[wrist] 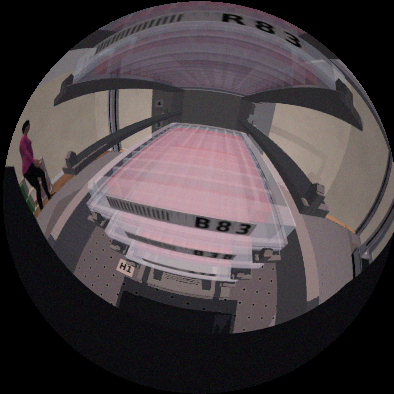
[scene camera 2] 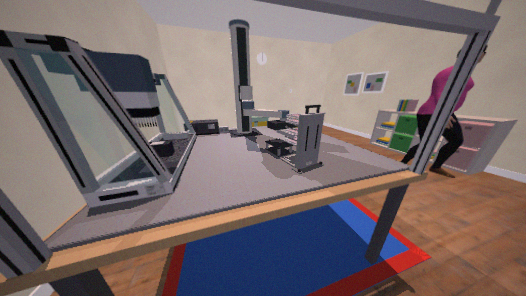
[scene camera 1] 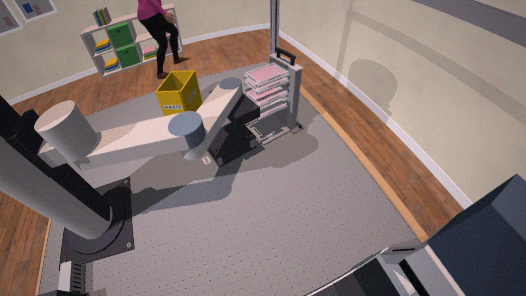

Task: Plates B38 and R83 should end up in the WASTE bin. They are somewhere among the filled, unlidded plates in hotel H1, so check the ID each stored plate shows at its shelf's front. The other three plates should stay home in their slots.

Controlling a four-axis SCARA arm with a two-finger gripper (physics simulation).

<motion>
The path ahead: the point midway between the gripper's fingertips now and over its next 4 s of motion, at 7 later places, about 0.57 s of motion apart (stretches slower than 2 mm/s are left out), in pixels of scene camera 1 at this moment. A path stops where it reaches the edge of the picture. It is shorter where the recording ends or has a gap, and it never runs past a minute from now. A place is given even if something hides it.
My gripper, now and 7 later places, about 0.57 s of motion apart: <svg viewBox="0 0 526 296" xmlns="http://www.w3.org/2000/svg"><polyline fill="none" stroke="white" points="272,94 263,99 263,99 258,100 250,104 240,109 230,113 227,85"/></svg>
</motion>
